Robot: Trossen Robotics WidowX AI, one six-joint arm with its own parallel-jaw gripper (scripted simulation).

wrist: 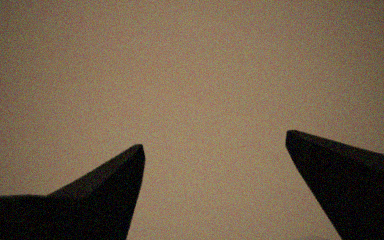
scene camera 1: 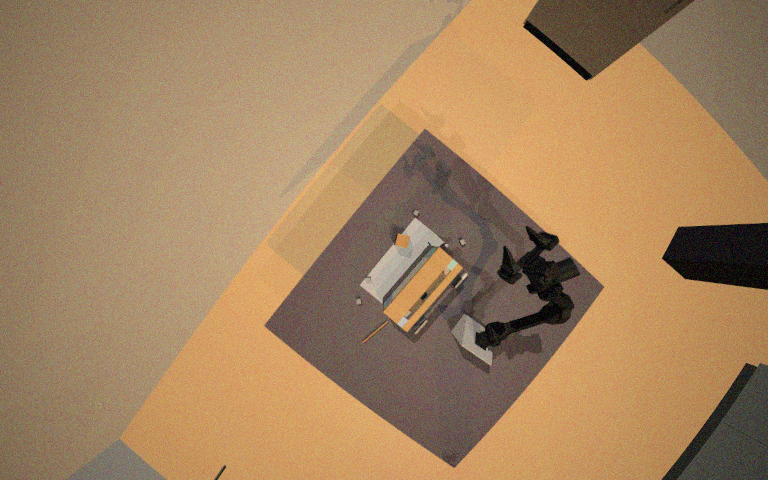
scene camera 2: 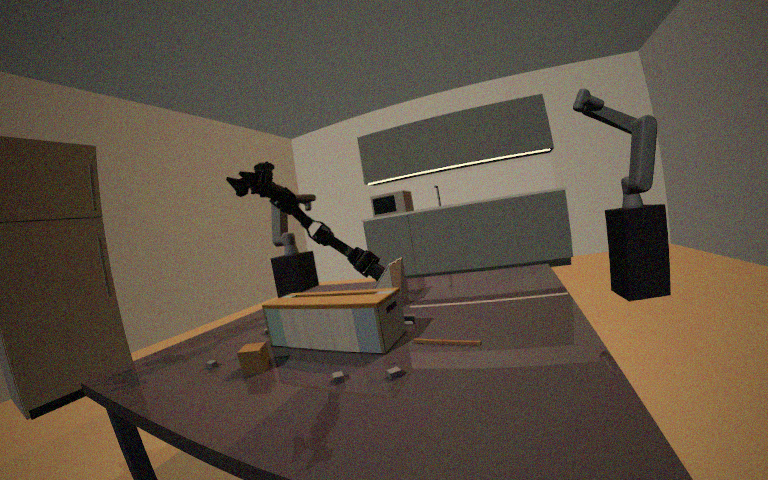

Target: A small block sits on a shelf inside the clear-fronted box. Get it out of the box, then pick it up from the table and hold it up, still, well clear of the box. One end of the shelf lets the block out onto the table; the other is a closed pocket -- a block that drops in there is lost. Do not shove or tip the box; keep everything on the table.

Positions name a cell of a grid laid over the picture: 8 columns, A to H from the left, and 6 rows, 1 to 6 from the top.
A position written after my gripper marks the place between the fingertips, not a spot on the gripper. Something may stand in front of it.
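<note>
A box (scene camera 2: D5) is visible to me, and I see the box (scene camera 1: E4) from another camera as well, though in the wrist view the box is out of frame. There is also an orange block (scene camera 2: C5); the block, too, is out of frame in the wrist view. My gripper (scene camera 1: F3) is in sight, and I find the gripper (scene camera 2: C3) and again the gripper (wrist: E4).
</note>
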